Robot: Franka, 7 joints.
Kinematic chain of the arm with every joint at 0, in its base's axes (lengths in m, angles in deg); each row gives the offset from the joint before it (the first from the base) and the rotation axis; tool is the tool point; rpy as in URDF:
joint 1: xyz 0 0 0.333 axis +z
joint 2: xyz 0 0 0 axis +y
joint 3: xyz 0 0 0.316 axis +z
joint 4: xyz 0.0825 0 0 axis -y
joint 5: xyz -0.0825 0 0.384 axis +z
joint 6: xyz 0 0 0 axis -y
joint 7: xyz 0.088 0 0 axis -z
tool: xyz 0 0 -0.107 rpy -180 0 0
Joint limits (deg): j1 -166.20..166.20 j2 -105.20..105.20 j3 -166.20..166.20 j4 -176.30..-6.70 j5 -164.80..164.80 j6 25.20..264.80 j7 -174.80..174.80
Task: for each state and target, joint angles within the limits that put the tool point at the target. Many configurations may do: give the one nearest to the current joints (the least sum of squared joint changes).
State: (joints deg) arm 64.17 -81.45 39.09 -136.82 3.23 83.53 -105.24
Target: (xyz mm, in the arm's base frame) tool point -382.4 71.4 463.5
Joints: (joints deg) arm 80.22 -86.45 67.94 -129.22 11.96 79.70 -105.24
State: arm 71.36 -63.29 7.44 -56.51 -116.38 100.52 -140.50
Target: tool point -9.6 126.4 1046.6
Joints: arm 71.38 -43.15 13.37 -88.70 -110.27 100.04 -140.50
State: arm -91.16 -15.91 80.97 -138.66 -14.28 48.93 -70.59
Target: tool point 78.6 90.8 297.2
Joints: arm -65.82 -4.78 105.72 -165.91 9.48 34.63 -70.59
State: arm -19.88 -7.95 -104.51 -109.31 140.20 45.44 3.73
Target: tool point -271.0 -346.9 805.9
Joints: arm -26.62 -4.77 -106.86 -93.58 141.66 29.13 3.73
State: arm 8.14 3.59 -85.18 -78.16 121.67 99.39 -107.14
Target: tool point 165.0 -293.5 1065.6
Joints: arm 11.65 -5.94 -76.00 -51.53 123.75 85.26 -107.14
